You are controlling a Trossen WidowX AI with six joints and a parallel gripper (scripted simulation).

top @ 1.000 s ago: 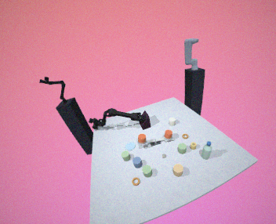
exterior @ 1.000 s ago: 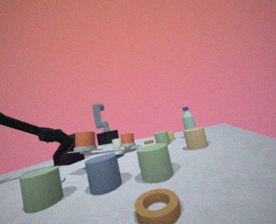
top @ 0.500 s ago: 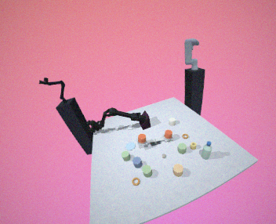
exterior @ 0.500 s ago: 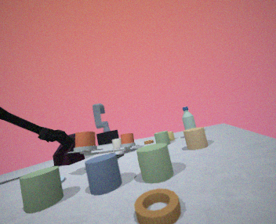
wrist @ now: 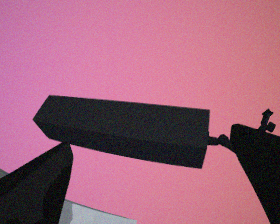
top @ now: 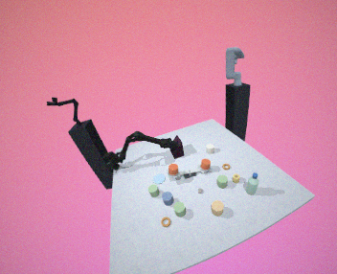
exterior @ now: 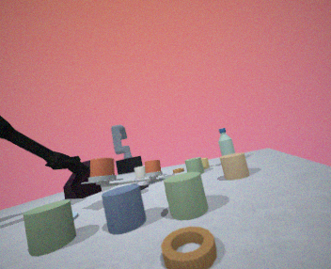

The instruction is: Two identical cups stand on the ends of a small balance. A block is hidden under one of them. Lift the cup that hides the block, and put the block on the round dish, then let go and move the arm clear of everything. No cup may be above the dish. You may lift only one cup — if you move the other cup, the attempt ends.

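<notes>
Right now the pale grey-blue block is 340 mm ahead of my gripper tip, 870 mm to the left of it and 20 mm below it. Round my gripper tip: pale blue round dish: 310 mm ahead, 490 mm to the left, 60 mm below; then orange cup: 350 mm ahead, 610 mm to the left, 50 mm above; then small balance: 350 mm ahead, 740 mm to the left, 30 mm below.
</notes>
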